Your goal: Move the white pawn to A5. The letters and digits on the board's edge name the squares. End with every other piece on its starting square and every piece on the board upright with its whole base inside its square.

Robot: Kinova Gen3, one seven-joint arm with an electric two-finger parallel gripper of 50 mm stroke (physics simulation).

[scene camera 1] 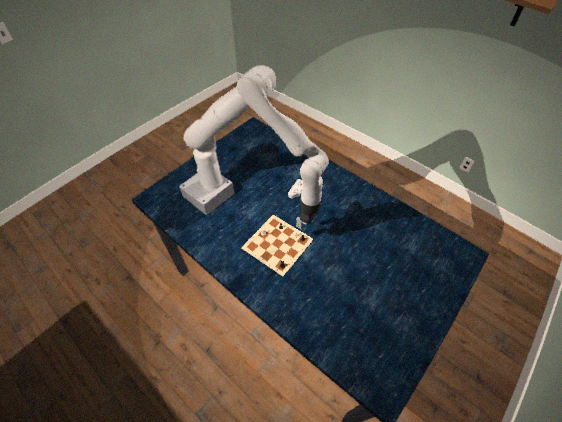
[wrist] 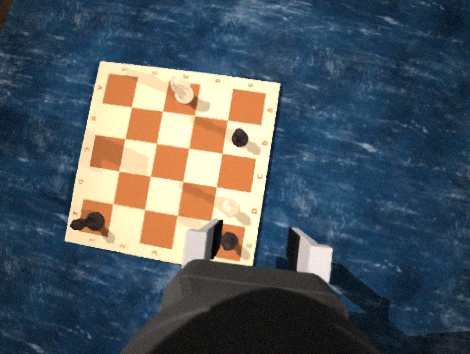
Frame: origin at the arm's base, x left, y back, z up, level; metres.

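Seen in the pictures: gripper, between the fingertips: (scene camera 1: 302, 222) (wrist: 254, 237); arm's base, origin of its link: (scene camera 1: 212, 182).
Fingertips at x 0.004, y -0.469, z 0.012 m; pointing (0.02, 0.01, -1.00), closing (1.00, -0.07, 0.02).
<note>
Offsets run from my fingertips to a thing's top centre. "*": to the spot under its first point. Level surfaces: height alone.
The white pawn (scene camera 1: 297, 234) (wrist: 230, 206) stands upright on D5 of the chessboard {dx -0.095, dy +0.064, dz -0.084 m} (scene camera 1: 271, 250) (wrist: 202, 167). A5 {* dx -0.009, dy +0.132, dz -0.084 m} (wrist: 248, 106) is an orange corner square with no piece on it. My gripper (scene camera 1: 303, 223) (wrist: 254, 237) is open and empty, above the board's edge by E5. In the wrist view its left finger appears close beside the black piece {dx -0.024, dy -0.019, dz -0.052 m} (scene camera 1: 303, 238) (wrist: 229, 241) on E5, and its right finger appears past the board's edge. The pawn appears ahead of the left fingertip.
A taller white piece {dx -0.083, dy +0.143, dz -0.044 m} (scene camera 1: 264, 232) (wrist: 183, 92) stands on A3. Black pieces stand on B5 {dx -0.017, dy +0.094, dz -0.052 m} (scene camera 1: 281, 226) (wrist: 240, 137) and E1 {dx -0.179, dy -0.007, dz -0.040 m} (scene camera 1: 283, 264) (wrist: 94, 221). The board lies on a dark blue tabletop {dz -0.090 m} (scene camera 1: 380, 280) (wrist: 360, 150).
</note>
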